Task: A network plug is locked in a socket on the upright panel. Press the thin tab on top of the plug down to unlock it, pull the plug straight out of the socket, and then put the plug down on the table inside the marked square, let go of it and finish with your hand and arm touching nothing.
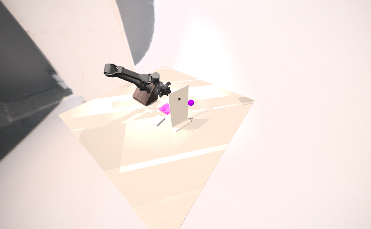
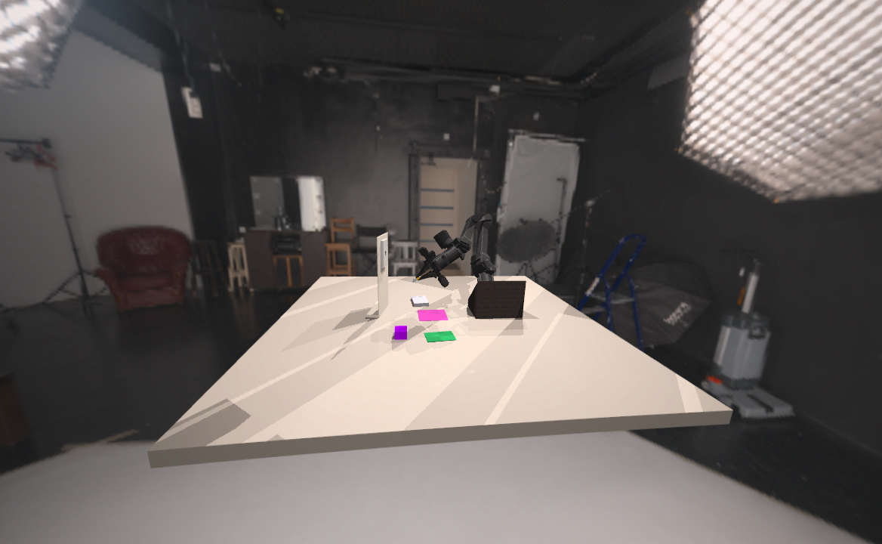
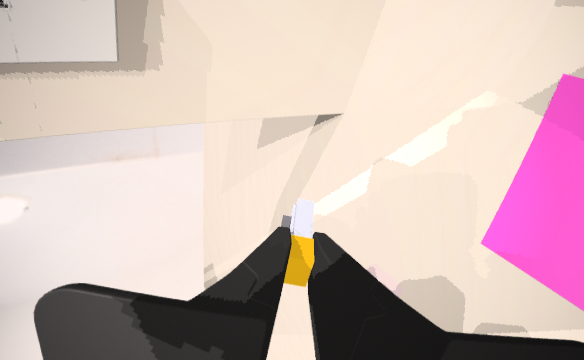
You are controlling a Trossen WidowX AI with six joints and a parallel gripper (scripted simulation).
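My gripper tip is 7 cm past the magenta marked square, 2 cm to the left of it and 16 cm above it. Also, from my gripper tip: green patch: 10 cm behind, 19 cm to the left, 16 cm below; network plug: right at my gripper tip; upright panel: 15 cm ahead, 5 cm to the right, 1 cm below.
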